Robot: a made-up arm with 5 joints. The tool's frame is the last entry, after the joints. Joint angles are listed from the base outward. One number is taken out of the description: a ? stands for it. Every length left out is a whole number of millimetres.
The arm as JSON. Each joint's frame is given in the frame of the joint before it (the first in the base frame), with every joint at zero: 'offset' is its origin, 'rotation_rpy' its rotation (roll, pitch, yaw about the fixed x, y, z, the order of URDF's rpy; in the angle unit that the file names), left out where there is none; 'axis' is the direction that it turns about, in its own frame. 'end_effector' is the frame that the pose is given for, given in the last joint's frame.
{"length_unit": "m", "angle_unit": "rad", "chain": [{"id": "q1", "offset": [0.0, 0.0, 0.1], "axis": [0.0, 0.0, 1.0]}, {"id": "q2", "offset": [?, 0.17, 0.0], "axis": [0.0, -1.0, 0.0]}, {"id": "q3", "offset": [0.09, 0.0, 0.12], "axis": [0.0, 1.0, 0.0]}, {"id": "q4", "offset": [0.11, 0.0, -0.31], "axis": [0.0, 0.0, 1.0]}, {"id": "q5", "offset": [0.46, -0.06, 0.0], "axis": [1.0, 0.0, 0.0]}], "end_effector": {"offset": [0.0, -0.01, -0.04]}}
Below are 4 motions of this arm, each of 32 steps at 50 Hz.
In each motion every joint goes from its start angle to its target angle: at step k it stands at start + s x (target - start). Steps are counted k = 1, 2, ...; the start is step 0. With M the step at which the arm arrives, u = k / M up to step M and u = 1 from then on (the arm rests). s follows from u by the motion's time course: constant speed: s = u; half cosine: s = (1 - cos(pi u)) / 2; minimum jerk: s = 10 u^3 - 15 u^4 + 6 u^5.
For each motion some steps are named. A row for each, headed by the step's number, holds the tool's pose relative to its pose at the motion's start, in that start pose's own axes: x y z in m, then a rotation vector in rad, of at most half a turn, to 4 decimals.
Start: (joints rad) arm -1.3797 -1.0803 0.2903 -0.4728 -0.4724
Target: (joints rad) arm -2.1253 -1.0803 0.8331 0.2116 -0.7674
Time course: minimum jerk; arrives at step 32
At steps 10, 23, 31, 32:
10: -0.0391 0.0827 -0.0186 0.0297 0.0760 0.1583
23: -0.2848 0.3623 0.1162 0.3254 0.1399 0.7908
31: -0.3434 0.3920 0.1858 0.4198 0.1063 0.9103
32: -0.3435 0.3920 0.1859 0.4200 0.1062 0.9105

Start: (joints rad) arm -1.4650 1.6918 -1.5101 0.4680 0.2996
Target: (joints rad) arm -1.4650 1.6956 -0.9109 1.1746 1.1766
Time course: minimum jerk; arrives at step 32
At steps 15, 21, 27, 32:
15: -0.1039 0.1662 -0.1615 0.5368 0.3393 0.1737
21: -0.2208 0.3036 -0.2221 0.9704 0.6193 0.2345
27: -0.2963 0.3834 -0.2283 1.2313 0.7918 0.2438
32: -0.3078 0.3952 -0.2273 1.2711 0.8185 0.2436

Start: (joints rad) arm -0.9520 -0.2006 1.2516 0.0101 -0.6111
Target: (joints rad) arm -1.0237 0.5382 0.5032 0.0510 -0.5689
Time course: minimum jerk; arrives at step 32
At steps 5, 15, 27, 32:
5: 0.0118 -0.0129 0.0200 0.0029 -0.0368 -0.0246
15: 0.0540 -0.2198 0.3197 0.0345 -0.5436 -0.3691
27: -0.2214 -0.4604 0.6328 0.0411 -1.1852 -0.8236
32: -0.2458 -0.4696 0.6441 0.0399 -1.2210 -0.8497

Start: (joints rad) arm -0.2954 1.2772 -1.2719 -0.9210 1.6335
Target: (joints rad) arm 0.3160 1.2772 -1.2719 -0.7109 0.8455
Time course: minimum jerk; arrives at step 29
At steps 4, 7, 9, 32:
4: 0.0018 -0.0020 0.0023 -0.0123 -0.0066 -0.0054
7: 0.0079 -0.0092 0.0107 -0.0548 -0.0288 -0.0248
9: 0.0144 -0.0173 0.0203 -0.1020 -0.0523 -0.0478
32: 0.0527 -0.1035 0.1273 -0.5458 -0.2046 -0.3342

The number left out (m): -0.08
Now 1 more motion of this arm.
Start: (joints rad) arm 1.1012 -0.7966 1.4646 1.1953 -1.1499
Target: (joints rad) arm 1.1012 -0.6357 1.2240 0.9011 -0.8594
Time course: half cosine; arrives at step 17
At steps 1, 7, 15, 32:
1: 0.0001 -0.0018 -0.0014 -0.0007 0.0018 -0.0022
7: 0.0002 -0.0811 -0.0530 -0.0273 0.0672 -0.1026
15: -0.0182 -0.2355 -0.1040 -0.0603 0.1345 -0.3110
32: -0.0200 -0.2445 -0.1054 -0.0617 0.1364 -0.3238

